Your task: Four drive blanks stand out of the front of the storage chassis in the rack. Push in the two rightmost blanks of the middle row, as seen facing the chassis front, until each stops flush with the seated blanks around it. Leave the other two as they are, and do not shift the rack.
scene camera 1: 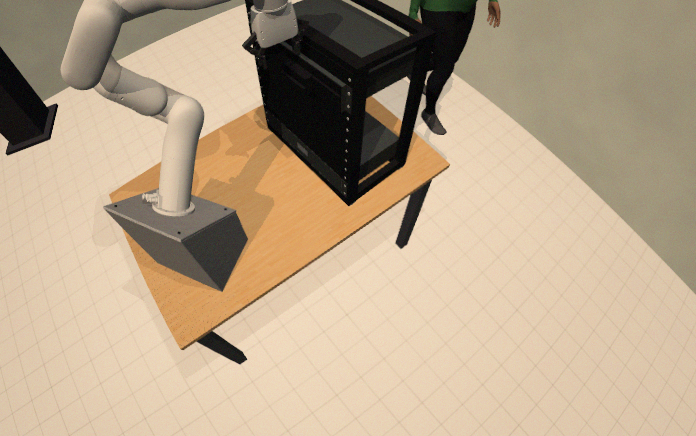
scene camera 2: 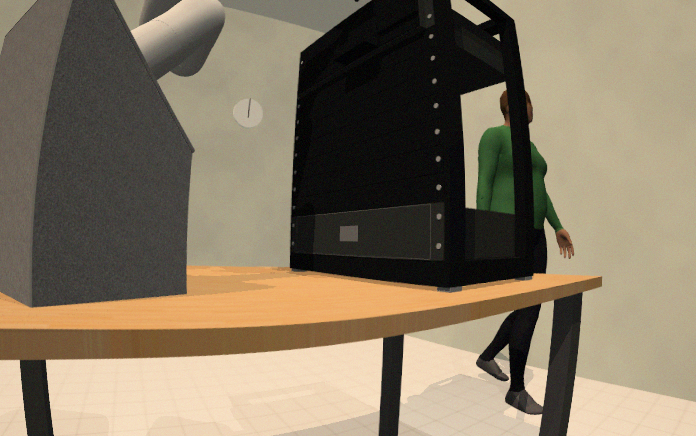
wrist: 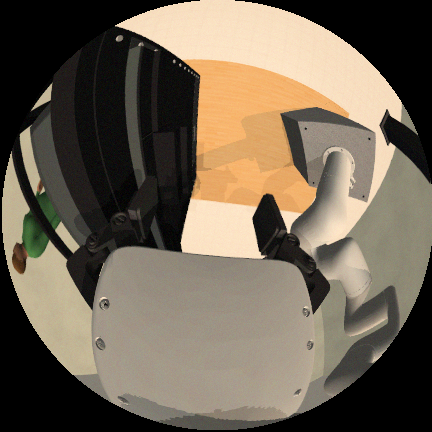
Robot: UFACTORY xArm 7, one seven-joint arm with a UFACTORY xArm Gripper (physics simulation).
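Where they show: gripper, between the fingertips: [scene camera 1: 280, 59] [wrist: 208, 197]; arm's base, origin of its link: [scene camera 1: 173, 208] [scene camera 2: 94, 88] [wrist: 338, 161].
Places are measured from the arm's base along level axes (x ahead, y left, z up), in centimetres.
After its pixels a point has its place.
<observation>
The black rack [scene camera 1: 354, 138] @[z 7.8, x 54.2, y 0.0 cm] [scene camera 2: 453, 179] @[z -10.8, x 54.4, y 0.0 cm] stands on the table. The storage chassis front inside it is very dark in both scene views. Dark block-like shapes [wrist: 164, 157] @[z 22.7, x 44.1, y 14.9 cm] show on the rack's front side in the wrist view; I cannot tell which are blanks and which are shadow, nor make out the rows. My gripper [scene camera 1: 277, 47] @[z 29.7, x 38.6, y 13.0 cm] [wrist: 208, 197] @[z 29.7, x 38.6, y 13.0 cm] is open and empty, at the upper front of the rack near its far left end in scene camera 1. In the wrist view one finger overlaps the rack and the other is out in front of it. Contact cannot be told.
The wooden table [scene camera 1: 287, 220] @[z -27.9, x 31.7, y 1.5 cm] [scene camera 2: 308, 308] @[z -27.9, x 31.6, y -9.3 cm] carries the grey arm base [scene camera 1: 205, 251] @[z -4.3, x 6.4, y -14.1 cm] [scene camera 2: 113, 179] @[z -14.8, x 9.4, y -10.4 cm] [wrist: 340, 145] @[z 0.7, x 4.6, y -4.6 cm]. A lower unit with a pale label [scene camera 2: 348, 233] @[z -18.6, x 43.9, y 23.1 cm] sits at the rack's bottom. A person in green [scene camera 2: 495, 164] [wrist: 40, 220] stands behind the rack. A dark post [scene camera 1: 20, 102] stands at the left.
</observation>
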